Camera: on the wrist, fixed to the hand. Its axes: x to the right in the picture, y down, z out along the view.
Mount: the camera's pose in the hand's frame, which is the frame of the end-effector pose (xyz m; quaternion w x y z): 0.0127 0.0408 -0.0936 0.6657 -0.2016 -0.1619 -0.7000
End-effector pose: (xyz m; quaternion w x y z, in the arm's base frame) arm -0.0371 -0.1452 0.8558 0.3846 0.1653 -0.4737 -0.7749
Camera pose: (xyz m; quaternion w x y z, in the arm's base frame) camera 0.0307 -0.2220 0.8458 0.3298 -0.2386 0.1057 0.9073
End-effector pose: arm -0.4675 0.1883 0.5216 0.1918 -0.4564 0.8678 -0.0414
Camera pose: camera -0.5403 0.1920 0.5942 0.1472 -0.9567 0.2355 0.0870
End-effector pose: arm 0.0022 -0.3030 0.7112 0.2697 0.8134 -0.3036 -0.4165
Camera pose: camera 0.0759 -0.3221 0.7804 0.0028 0.6322 0.4076 -0.6589
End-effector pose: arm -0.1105 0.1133 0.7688 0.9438 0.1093 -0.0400 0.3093
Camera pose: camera -0.1237 0.1743 0.6870 0.8604 -0.0394 -0.1653 -0.4805
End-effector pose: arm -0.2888 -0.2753 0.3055 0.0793 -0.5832 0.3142 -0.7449
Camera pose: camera -0.3888 -0.2785 0.2816 0.5353 0.7448 0.0617 0.3936
